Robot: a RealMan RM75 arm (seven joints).
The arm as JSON. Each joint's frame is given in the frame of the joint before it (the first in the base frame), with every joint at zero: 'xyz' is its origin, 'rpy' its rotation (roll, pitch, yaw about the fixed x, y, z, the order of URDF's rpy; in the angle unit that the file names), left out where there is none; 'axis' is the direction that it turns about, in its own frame. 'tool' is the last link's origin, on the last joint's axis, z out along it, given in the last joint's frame.
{
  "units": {
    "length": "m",
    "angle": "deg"
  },
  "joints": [
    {
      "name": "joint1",
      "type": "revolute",
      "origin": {
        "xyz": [
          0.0,
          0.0,
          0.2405
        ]
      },
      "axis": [
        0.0,
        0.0,
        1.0
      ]
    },
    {
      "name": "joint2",
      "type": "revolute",
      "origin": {
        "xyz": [
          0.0,
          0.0,
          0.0
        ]
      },
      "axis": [
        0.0,
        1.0,
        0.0
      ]
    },
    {
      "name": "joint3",
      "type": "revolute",
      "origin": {
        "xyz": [
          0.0,
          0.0,
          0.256
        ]
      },
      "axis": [
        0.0,
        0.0,
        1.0
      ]
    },
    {
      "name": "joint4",
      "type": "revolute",
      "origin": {
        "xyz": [
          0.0,
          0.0,
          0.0
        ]
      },
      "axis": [
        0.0,
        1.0,
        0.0
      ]
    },
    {
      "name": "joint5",
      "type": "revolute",
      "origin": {
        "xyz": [
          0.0,
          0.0,
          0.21
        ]
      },
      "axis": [
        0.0,
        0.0,
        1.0
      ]
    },
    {
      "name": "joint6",
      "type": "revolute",
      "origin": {
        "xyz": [
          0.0,
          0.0,
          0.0
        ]
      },
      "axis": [
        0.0,
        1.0,
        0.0
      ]
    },
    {
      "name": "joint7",
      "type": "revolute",
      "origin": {
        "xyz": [
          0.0,
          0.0,
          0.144
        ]
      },
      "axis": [
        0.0,
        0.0,
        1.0
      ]
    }
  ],
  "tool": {
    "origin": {
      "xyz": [
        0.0,
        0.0,
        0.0
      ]
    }
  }
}
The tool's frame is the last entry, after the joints.
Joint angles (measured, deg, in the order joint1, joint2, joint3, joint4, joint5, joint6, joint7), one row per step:
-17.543, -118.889, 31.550, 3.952, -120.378, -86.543, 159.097
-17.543, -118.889, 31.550, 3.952, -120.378, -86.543, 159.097
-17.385, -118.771, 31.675, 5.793, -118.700, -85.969, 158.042
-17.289, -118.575, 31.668, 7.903, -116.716, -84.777, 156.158
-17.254, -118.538, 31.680, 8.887, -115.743, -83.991, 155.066
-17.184, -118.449, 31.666, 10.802, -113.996, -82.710, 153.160
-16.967, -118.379, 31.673, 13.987, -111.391, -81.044, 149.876
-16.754, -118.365, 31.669, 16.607, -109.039, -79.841, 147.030
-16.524, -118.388, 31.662, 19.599, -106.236, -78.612, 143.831
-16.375, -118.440, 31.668, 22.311, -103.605, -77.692, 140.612
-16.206, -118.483, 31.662, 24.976, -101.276, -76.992, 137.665
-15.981, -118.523, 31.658, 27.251, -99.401, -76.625, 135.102
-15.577, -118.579, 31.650, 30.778, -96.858, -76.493, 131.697
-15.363, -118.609, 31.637, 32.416, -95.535, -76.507, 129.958
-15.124, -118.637, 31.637, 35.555, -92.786, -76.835, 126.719
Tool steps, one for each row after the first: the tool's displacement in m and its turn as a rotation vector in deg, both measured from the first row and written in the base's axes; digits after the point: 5 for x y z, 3 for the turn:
0.00000, 0.00000, 0.00000, 0.000, 0.000, 0.000
0.00015, 0.00235, 0.00262, -1.119, 1.113, -0.884
-0.00092, 0.00584, 0.00580, -2.708, 1.930, -1.306
-0.00169, 0.00755, 0.00659, -3.649, 2.138, -1.265
-0.00295, 0.01072, 0.00901, -5.139, 2.712, -1.262
-0.00455, 0.01496, 0.01378, -7.233, 3.399, -1.271
-0.00559, 0.01778, 0.01727, -9.085, 3.923, -1.233
-0.00643, 0.02067, 0.02104, -11.199, 4.651, -1.134
-0.00651, 0.02327, 0.02430, -13.216, 5.078, -1.043
-0.00646, 0.02556, 0.02845, -14.831, 5.612, -0.916
-0.00635, 0.02681, 0.03238, -16.095, 5.955, -0.795
-0.00544, 0.02812, 0.03949, -17.567, 6.819, -0.844
-0.00507, 0.02829, 0.04248, -18.416, 7.141, -0.793
-0.00303, 0.02909, 0.04782, -20.244, 8.008, -0.992

